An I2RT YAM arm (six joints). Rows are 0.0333 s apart.
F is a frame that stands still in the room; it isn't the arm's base.
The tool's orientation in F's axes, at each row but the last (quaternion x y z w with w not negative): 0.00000, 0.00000, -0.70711, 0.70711; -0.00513, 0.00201, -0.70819, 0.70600; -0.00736, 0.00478, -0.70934, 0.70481; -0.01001, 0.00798, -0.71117, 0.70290; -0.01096, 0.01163, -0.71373, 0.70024; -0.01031, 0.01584, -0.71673, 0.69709; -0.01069, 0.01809, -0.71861, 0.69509; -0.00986, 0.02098, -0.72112, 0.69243; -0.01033, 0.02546, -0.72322, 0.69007
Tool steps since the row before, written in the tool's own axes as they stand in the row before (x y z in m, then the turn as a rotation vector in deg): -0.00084, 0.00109, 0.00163, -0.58, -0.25, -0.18; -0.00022, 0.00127, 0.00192, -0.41, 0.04, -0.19; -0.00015, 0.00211, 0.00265, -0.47, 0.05, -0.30; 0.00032, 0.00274, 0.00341, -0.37, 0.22, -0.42; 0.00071, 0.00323, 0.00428, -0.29, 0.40, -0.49; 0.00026, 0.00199, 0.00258, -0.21, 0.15, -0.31; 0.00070, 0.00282, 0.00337, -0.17, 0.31, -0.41; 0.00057, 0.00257, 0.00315, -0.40, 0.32, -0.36; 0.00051, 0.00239, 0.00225, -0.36, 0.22, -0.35
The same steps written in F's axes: 0.00109, 0.00084, 0.00163, -0.25, 0.58, -0.18; 0.00129, 0.00022, 0.00191, 0.04, 0.41, -0.19; 0.00216, 0.00015, 0.00261, 0.05, 0.47, -0.30; 0.00282, -0.00034, 0.00334, 0.21, 0.37, -0.43; 0.00335, -0.00078, 0.00417, 0.39, 0.28, -0.50; 0.00208, -0.00034, 0.00250, 0.14, 0.21, -0.31; 0.00293, -0.00083, 0.00324, 0.30, 0.16, -0.42; 0.00268, -0.00073, 0.00303, 0.32, 0.39, -0.37; 0.00247, -0.00067, 0.00211, 0.22, 0.36, -0.35
